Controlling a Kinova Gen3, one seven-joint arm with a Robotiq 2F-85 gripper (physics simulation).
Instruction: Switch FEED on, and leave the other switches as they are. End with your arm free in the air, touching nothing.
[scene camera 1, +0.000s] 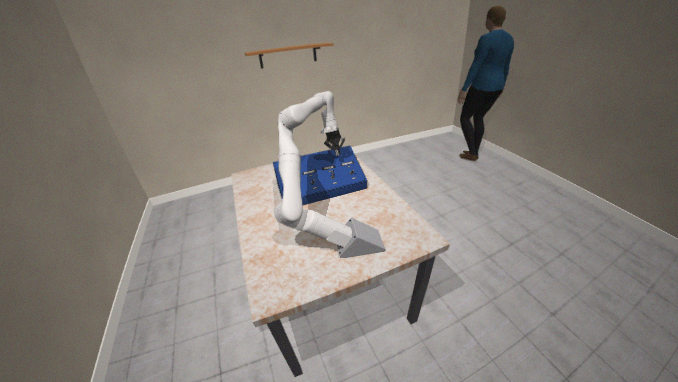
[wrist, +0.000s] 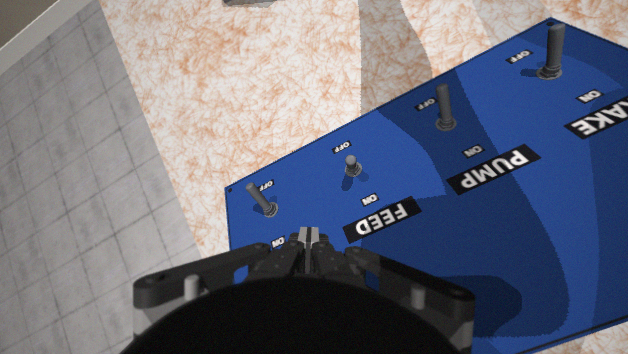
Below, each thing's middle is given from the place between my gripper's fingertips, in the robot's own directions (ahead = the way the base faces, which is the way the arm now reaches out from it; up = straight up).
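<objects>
Blue switch panel (scene camera 1: 318, 166): 1 cm ahead of my hand, 12 cm to the left of it, 12 cm below it.
</objects>
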